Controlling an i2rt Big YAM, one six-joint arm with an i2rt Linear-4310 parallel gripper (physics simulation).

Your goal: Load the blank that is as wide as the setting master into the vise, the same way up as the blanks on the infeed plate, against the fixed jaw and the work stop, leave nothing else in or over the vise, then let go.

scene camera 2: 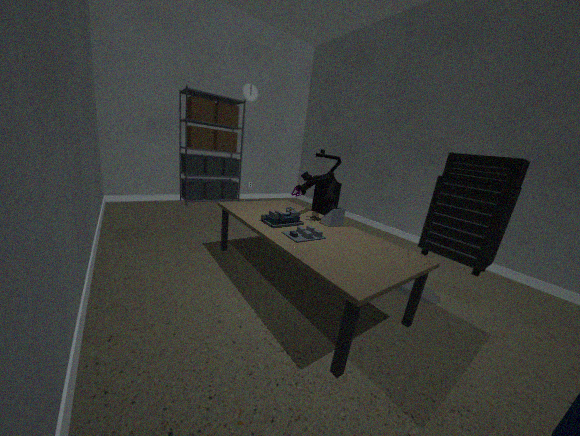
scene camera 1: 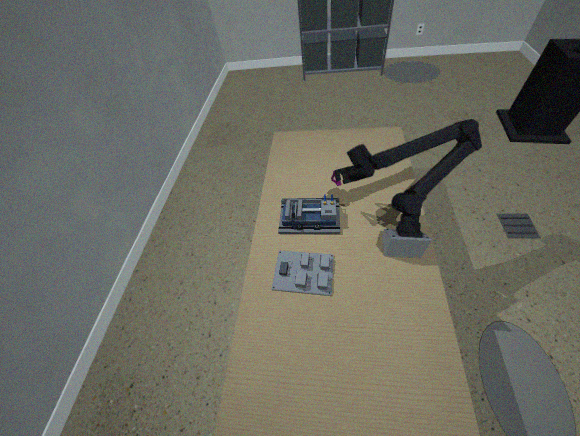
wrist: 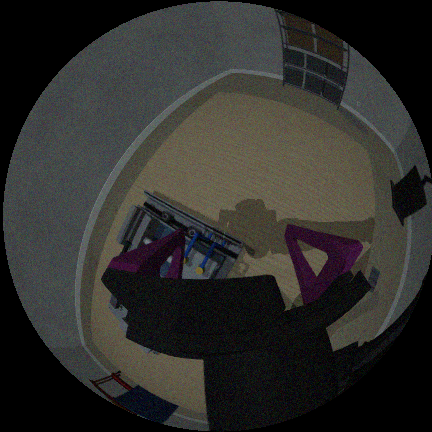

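Note:
The vise (scene camera 1: 310,221) (scene camera 2: 282,219) (wrist: 172,211) lies on the table, with upright grey jaws at its left and a grey block (scene camera 1: 328,210) with blue-and-yellow pins at its right in scene camera 1. I cannot tell which part is the setting master or whether a blank is in the vise. The infeed plate (scene camera 1: 287,281) lies on the near side of the vise, bearing several light-grey blanks, one of them a block (scene camera 1: 323,280), and a dark block (scene camera 1: 283,268). Their widths are hard to compare. My gripper (scene camera 1: 336,179) (scene camera 2: 296,191) (wrist: 237,232) is open and empty, above the table beyond the vise's pin end.
The arm's grey base (scene camera 1: 406,245) (scene camera 2: 334,218) stands at the right of the table (scene camera 1: 350,350) (scene camera 2: 370,260). The forearm reaches over the table's far part. A shelf unit (scene camera 2: 243,145) stands by the far wall, and a dark cabinet-like object (scene camera 1: 547,95) stands off the table's right side.

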